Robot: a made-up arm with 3 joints. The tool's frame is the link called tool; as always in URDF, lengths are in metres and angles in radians.
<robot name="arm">
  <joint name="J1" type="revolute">
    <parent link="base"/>
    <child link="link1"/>
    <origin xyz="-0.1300 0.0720 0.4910" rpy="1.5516 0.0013 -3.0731"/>
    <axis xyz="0 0 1"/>
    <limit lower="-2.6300" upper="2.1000"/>
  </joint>
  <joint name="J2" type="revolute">
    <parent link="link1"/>
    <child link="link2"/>
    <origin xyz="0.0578 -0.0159 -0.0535" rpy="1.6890 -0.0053 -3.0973"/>
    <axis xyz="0 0 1"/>
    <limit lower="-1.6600" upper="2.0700"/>
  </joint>
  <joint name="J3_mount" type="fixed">
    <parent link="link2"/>
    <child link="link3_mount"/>
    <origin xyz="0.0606 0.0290 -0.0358" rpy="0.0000 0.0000 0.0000"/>
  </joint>
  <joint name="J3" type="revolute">
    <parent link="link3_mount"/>
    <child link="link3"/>
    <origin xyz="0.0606 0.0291 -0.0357" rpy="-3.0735 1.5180 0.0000"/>
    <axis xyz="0 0 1"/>
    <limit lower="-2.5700" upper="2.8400"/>
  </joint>
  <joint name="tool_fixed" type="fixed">
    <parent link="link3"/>
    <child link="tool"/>
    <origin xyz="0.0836 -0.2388 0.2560" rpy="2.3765 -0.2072 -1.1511"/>
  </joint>
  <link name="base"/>
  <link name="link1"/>
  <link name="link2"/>
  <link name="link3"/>
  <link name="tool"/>
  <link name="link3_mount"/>
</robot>
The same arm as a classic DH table. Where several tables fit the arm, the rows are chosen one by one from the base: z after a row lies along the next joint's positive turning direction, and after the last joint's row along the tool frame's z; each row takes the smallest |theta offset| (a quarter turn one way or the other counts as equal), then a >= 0, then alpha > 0; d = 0 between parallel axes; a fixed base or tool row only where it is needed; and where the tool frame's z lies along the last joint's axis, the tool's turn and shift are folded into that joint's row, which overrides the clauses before.
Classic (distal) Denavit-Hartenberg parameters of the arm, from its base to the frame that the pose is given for. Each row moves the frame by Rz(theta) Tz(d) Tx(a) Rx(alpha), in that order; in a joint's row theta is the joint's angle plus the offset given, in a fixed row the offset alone. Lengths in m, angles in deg.
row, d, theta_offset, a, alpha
base (fixed), 0.4894, 3.93, -0.1248, -88.90
J1, 0.0251, 2.50, -0.0570, 96.77
J2, -0.0963, 86.40, 0.0662, -93.02
J3, 0.2119, 35.93, 0.2422, 134.90
tool (fixed), 0.1035, 16.88, 0.0000, 0.00
Joint limits (deg, base to tool): -150.69..120.32 -95.11..118.60 -147.25..162.72

